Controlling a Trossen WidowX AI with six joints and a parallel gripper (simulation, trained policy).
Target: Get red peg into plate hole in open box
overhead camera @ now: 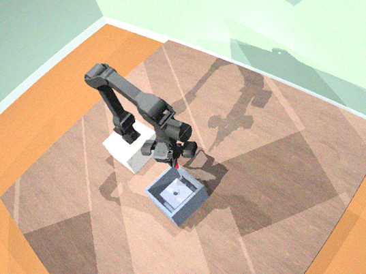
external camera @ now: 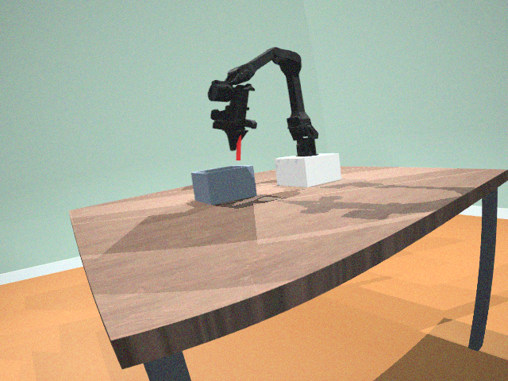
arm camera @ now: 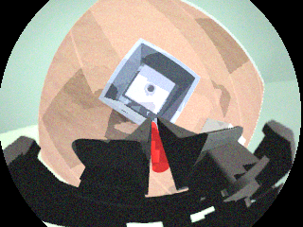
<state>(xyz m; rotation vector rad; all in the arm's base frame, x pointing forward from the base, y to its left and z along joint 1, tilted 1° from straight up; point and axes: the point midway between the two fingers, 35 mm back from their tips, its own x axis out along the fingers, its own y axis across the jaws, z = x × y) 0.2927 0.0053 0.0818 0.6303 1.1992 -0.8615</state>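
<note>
Now: the pale plate 3 cm ahead of my gripper tip, 5 cm to the right of it and 11 cm below it. From my gripper tip the other things lie so: grey-blue box (3 cm ahead, 5 cm to the right, 13 cm below); then red peg (1 cm behind, 2 cm to the left, 1 cm above).
</note>
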